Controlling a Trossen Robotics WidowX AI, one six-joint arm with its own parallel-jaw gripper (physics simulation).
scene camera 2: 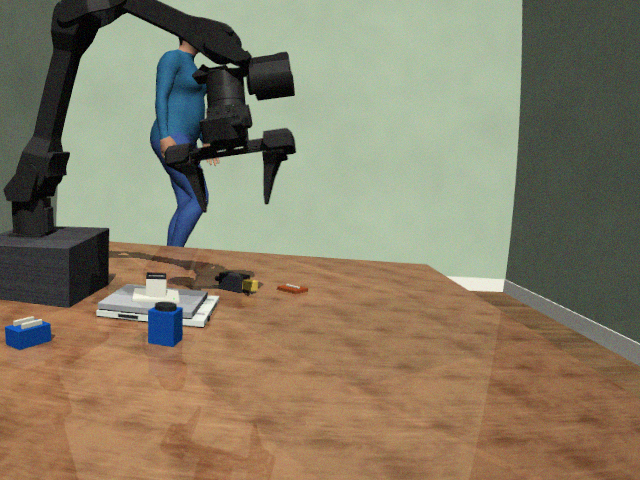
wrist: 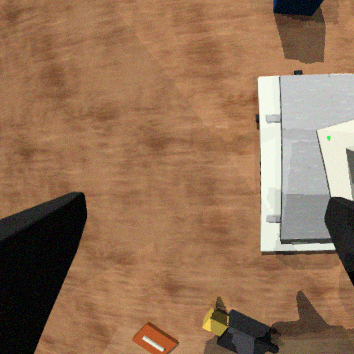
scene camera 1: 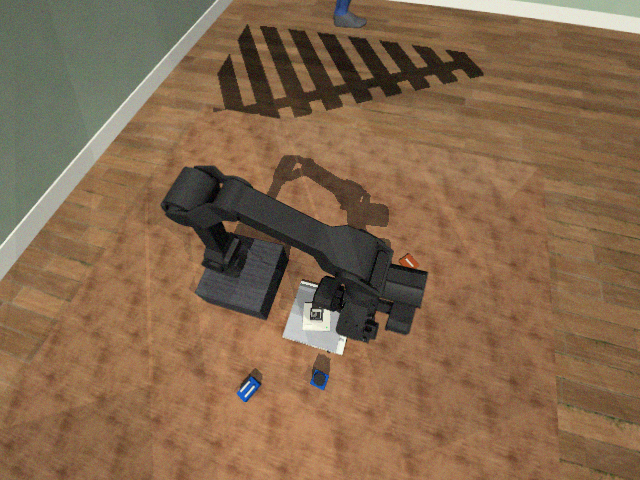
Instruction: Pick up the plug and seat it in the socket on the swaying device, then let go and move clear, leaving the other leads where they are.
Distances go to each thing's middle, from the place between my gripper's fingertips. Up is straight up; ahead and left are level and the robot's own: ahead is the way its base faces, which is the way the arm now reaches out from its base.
Scene:
Right now my hand is 200 mm to the right of the plug [wrist: 235,325], 150 mm above it and 10 mm past it. Also, from my hand: device [scene camera 2: 130,298]: 130 mm below, 120 mm behind, 10 mm to the left.

